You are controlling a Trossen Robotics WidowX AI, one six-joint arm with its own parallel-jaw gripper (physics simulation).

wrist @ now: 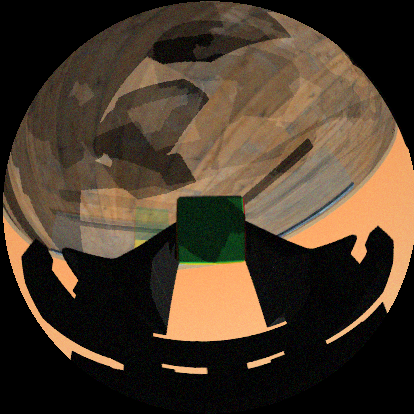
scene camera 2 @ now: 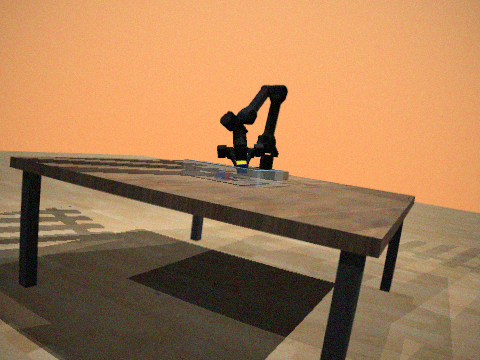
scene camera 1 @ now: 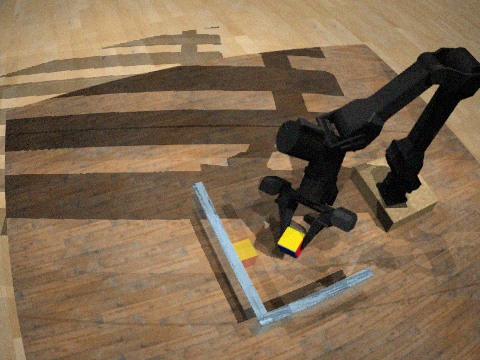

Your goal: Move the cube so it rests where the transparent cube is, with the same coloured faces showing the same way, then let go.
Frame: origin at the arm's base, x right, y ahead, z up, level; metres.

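Seen in the pictures: gripper, fingertip midpoint: (wrist: 209,226) (scene camera 1: 291,244); arm's base, link origin: (scene camera 2: 265,169) (scene camera 1: 391,193).
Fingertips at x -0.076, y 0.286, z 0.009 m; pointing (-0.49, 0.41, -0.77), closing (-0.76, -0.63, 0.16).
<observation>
Offsets run from my fingertips to a thing's top centre. Level surfaces: height alone.
The cube @[dx +0.001, dy -0.001, dz +0.032 m] (scene camera 1: 291,240) (scene camera 2: 241,163) (wrist: 211,229) is between the fingers of my gripper (scene camera 1: 292,242) (scene camera 2: 241,165) (wrist: 209,226), which is shut on it. Its yellow face is up, with blue and red sides in scene camera 1 and a dark green face towards the wrist camera. It appears a little above the table. The transparent cube @[dx +0.014, dy +0.088, dz -0.011 m] (scene camera 1: 245,249) (scene camera 2: 222,175) (wrist: 152,220) is left of the held cube in all views, apart from it. It shows yellow on top and red-orange on a side in scene camera 1, blue and red in scene camera 2, and green with yellow in the wrist view.
A long pale blue wall (scene camera 1: 220,232) runs close beside the transparent cube, partly covering it in scene camera 1. A shorter wall (scene camera 1: 320,296) meets it at the front corner. The arm's wooden base block (scene camera 1: 412,207) stands at the right. Dark shadows cross the table @[dz -0.051 m] (scene camera 1: 125,280) (scene camera 2: 320,210).
</observation>
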